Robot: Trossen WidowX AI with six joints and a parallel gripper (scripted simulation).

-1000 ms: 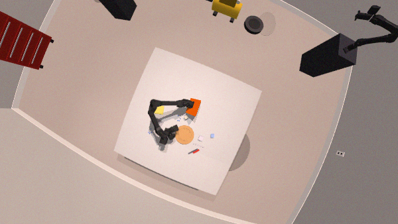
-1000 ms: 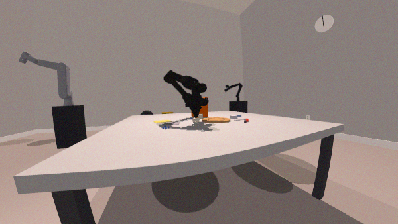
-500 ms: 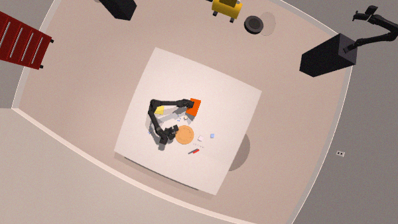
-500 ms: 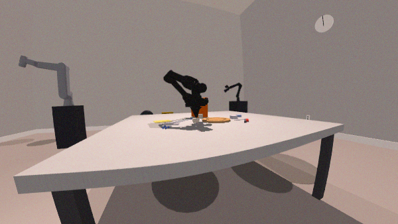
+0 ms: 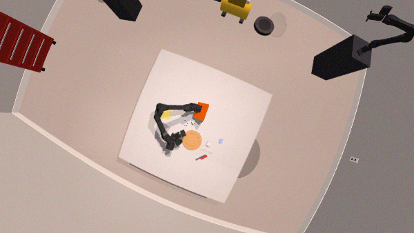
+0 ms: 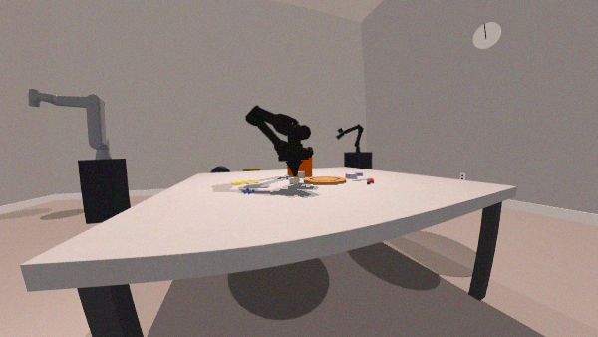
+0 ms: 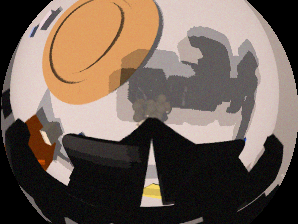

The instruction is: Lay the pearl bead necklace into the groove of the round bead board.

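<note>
Right now my gripper tip is 150 mm to the right of the round tan bead board, 20 mm above it and 10 mm short of it. From my gripper tip the other things lie so: tool: 300 mm to the left, 150 mm ahead, 30 mm below; then yellow pad: 200 mm to the right, 160 mm behind, 30 mm below; then white square: 320 mm to the left, 20 mm below, 10 mm behind.
</note>
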